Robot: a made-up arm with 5 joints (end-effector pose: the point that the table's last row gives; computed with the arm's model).
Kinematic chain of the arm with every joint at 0, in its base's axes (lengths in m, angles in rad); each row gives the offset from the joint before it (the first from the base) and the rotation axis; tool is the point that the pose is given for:
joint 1: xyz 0 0 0.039 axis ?
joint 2: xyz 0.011 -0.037 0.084 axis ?
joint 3: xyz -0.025 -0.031 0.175 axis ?
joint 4: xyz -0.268 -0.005 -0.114 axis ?
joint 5: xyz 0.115 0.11 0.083 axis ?
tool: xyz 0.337 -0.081 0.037
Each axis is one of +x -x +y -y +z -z.
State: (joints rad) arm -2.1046 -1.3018 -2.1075 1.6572 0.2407
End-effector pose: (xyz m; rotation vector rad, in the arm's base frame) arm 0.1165 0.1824 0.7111 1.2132 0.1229 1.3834
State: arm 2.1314 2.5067 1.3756 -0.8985 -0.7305
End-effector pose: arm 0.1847 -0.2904 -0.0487 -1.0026 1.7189 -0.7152
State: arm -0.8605 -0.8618 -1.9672 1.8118 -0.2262
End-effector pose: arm -0.3798 0.0105 0.6562 0.8854 1.2224 2.5981
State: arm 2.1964 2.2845 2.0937 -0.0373 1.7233
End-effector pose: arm 0.0181 0.0253 -0.2193 1.8933 -1.4091 -1.7033
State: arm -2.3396 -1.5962 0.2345 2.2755 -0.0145
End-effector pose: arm 0.4468 0.2718 -0.2979 0.9419 1.3033 -0.2419
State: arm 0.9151 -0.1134 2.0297 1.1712 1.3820
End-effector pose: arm 0.3458 0.3584 0.3571 -1.4523 -0.1135 -0.0136
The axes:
joint 1: +z
joint 2: +x
joint 3: -z
joint 4: +z
joint 5: -x

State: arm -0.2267 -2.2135 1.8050 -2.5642 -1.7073
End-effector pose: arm -0.2658 -0.3148 -0.4150 -0.1386 1.8413 -0.8913
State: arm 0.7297 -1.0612 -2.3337 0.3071 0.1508
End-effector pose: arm -0.2539 -0.0742 0.2479 0.8293 -1.0154 -2.5874
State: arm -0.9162 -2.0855 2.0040 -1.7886 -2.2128
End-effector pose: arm -0.3499 0.1647 -0.2408 1.1192 2.1304 -1.8365
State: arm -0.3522 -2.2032 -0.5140 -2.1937 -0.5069
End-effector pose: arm -0.1047 0.5065 0.5411 -1.5645 -1.5845 -0.5908
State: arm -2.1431 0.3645 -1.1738 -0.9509 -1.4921
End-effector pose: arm -0.3109 -0.1721 0.1438 1.1124 -1.7211 -1.2272
